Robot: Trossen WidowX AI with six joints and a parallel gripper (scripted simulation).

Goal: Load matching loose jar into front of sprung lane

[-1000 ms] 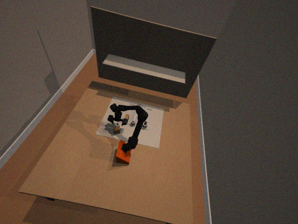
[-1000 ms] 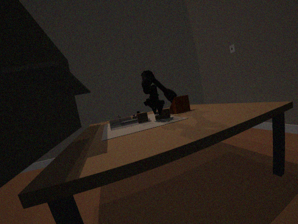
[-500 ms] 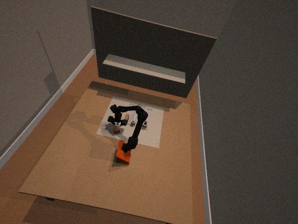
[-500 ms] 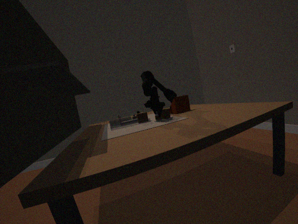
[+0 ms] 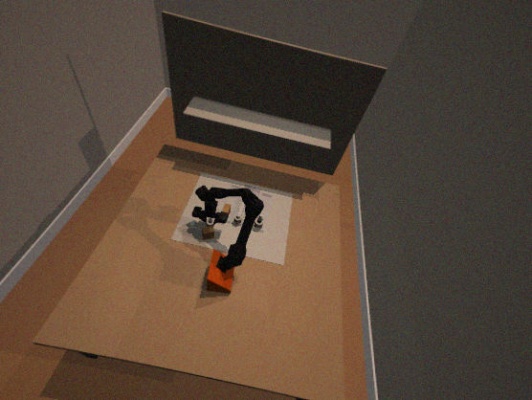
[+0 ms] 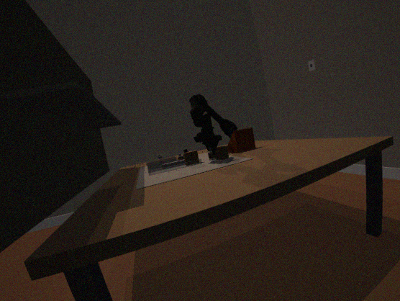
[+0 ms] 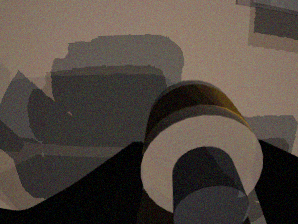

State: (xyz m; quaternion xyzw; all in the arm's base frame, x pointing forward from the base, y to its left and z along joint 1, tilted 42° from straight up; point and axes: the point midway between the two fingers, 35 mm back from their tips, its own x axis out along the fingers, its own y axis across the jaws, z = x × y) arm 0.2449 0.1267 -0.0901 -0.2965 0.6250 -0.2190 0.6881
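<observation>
Right now my gripper tip is 14 cm short of the white mat, 13 cm to the left of it and 4 cm above it. Round my gripper tip: wall panel 71 cm ahead, 36 cm above, 10 cm to the right; lane 24 cm ahead, 16 cm to the right, 2 cm below; pusher plate 20 cm ahead, 17 cm to the right, 1 cm above.
</observation>
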